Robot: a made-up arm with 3 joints. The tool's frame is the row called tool.
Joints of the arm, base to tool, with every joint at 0 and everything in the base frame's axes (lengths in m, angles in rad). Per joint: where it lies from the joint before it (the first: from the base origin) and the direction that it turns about. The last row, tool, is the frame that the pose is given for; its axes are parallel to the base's.
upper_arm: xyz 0 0 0.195 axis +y
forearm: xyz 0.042 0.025 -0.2 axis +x
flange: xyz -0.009 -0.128 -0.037 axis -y
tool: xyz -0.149 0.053 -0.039
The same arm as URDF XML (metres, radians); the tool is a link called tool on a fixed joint. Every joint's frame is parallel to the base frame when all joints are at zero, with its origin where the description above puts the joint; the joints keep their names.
<robot name="arm">
<joint name="tool_joint" type="fixed"><parent link="link3"/><child link="tool"/><origin xyz="-0.149 0.053 -0.039"/></joint>
<joint name="flange" type="continuous"><parent link="link2"/><child link="link3"/><origin xyz="-0.009 -0.128 -0.037"/><axis xyz="0 -1 0"/></joint>
<joint name="forearm" type="continuous"><parent link="link1"/><child link="link2"/><origin xyz="0.042 0.025 -0.2"/><axis xyz="1 0 0"/></joint>
<joint name="upper_arm" type="continuous"><parent link="base_link"/><child link="link1"/><origin xyz="0 0 0.195"/><axis xyz="0 1 0"/></joint>
<link name="base_link"/>
<link name="link1"/>
<link name="link2"/>
<link name="link3"/>
<link name="tool"/>
</robot>

